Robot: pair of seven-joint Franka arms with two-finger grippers.
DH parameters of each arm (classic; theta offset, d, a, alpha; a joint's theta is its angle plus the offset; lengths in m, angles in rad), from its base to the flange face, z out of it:
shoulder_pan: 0 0.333 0 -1.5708
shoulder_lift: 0 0 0 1.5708
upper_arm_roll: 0 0.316 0.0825 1.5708
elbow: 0 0 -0.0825 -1.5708
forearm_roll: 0 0.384 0 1.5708
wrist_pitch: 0 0 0.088 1.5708
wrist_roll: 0 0.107 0 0
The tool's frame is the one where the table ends.
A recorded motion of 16 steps. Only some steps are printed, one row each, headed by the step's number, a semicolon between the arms.
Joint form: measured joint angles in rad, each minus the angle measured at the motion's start. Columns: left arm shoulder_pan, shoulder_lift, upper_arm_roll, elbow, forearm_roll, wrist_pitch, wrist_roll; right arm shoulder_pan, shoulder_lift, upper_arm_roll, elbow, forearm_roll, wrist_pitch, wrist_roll.
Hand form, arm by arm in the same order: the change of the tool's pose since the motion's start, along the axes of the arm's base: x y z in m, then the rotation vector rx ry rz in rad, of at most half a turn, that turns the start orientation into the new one. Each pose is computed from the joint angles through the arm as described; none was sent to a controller.
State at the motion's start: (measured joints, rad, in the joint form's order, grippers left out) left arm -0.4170 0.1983 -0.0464 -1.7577 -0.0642 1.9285 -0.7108; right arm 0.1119 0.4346 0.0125 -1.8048 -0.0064 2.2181 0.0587
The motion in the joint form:
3: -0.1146 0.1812 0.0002 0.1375 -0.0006 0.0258 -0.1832; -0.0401 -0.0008 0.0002 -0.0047 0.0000 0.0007 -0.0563
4: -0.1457 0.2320 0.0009 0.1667 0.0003 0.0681 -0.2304; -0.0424 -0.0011 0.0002 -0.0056 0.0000 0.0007 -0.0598
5: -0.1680 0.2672 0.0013 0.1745 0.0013 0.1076 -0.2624; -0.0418 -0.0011 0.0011 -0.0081 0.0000 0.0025 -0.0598
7: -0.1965 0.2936 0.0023 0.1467 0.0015 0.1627 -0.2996; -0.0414 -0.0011 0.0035 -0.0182 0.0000 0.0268 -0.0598
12: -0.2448 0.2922 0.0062 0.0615 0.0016 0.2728 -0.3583; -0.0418 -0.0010 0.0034 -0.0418 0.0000 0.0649 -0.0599
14: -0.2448 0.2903 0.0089 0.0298 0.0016 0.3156 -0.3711; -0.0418 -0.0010 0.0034 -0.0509 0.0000 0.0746 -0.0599
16: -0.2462 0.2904 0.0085 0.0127 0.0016 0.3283 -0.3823; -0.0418 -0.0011 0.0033 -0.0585 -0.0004 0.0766 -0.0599
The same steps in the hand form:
3: 0.0037 -0.0840 -0.0488 0.0142 0.0277 0.0721; 0.0014 -0.0257 -0.0015 0.0010 0.0033 0.0164
4: 0.0039 -0.1077 -0.0655 0.0054 0.0131 0.0920; 0.0013 -0.0272 -0.0017 0.0011 0.0039 0.0176
5: 0.0017 -0.1236 -0.0823 0.0005 0.0048 0.1047; 0.0007 -0.0263 -0.0026 0.0014 0.0046 0.0190
7: -0.0091 -0.1386 -0.1084 0.0031 0.0054 0.1177; 0.0003 -0.0246 -0.0049 0.0035 -0.0095 0.0217
12: -0.0351 -0.1562 -0.1366 -0.0073 -0.0144 0.1376; -0.0024 -0.0251 -0.0119 0.0047 -0.0238 0.0214
14: -0.0369 -0.1524 -0.1458 -0.0136 -0.0249 0.1551; -0.0041 -0.0252 -0.0150 0.0048 -0.0244 0.0214
16: -0.0403 -0.1511 -0.1523 -0.0098 -0.0212 0.1651; -0.0061 -0.0254 -0.0180 0.0041 -0.0189 0.0216

